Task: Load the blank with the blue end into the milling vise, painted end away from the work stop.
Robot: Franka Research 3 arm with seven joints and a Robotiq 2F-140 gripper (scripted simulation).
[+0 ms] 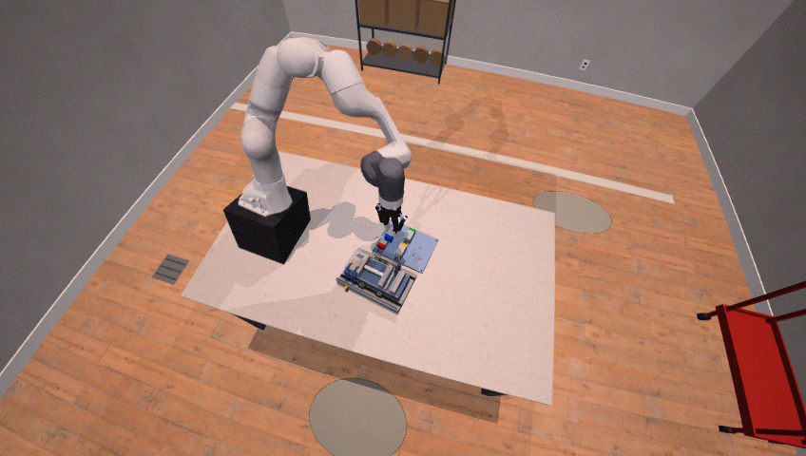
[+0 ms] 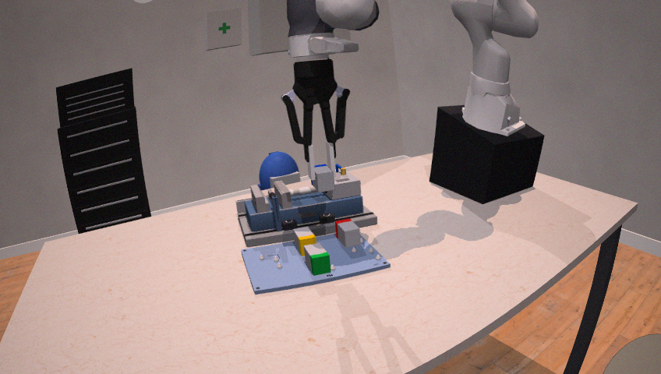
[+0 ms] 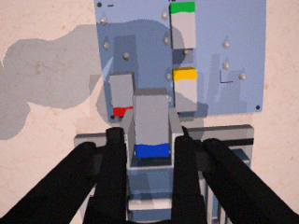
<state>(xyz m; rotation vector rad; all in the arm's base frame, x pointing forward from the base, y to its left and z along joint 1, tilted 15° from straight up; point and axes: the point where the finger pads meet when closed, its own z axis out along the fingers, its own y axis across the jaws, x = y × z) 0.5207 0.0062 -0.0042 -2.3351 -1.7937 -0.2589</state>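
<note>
My gripper is now 170 mm to the left of the moving jaw, 100 mm above it and 20 mm short of it. Also, from my hand: blue-ended blank 30 mm below; then red-ended blank 160 mm below, 40 mm behind, 10 mm to the left; then yellow-ended blank 160 mm below, 50 mm ahead, 10 mm to the right.
</note>
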